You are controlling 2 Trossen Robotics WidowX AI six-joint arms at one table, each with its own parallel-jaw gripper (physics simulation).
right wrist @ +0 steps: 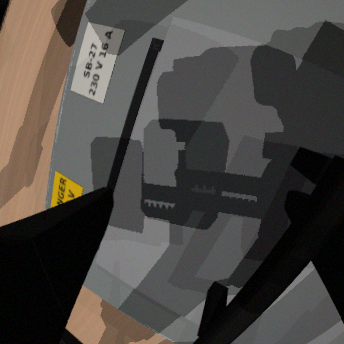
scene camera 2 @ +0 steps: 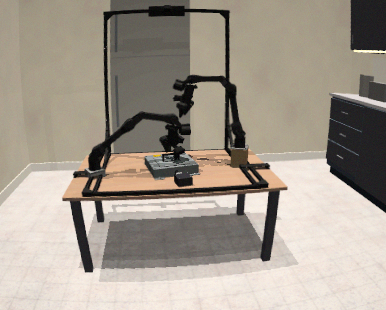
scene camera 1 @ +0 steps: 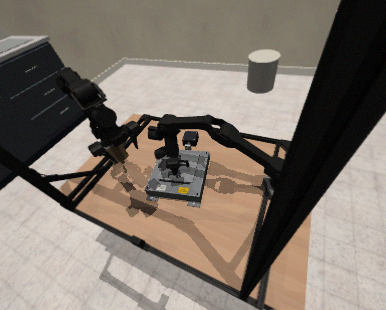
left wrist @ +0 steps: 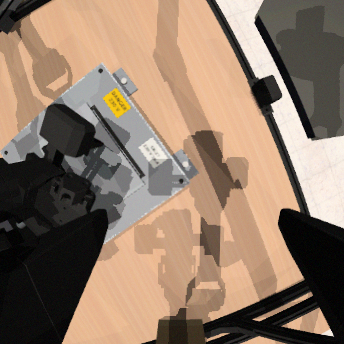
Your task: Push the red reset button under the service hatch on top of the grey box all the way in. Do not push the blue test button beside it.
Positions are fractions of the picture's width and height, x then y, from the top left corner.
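The left gripper (scene camera 1: 0.33, 0.50), (left wrist: 0.56, 0.63) is open and holds nothing. Also open is the right gripper (right wrist: 0.58, 0.57), (left wrist: 0.26, 0.48); it touches a service hatch (scene camera 1: 0.49, 0.52), (right wrist: 0.66, 0.36), (left wrist: 0.33, 0.52). A grey box (scene camera 2: 0.47, 0.56) is present as well.
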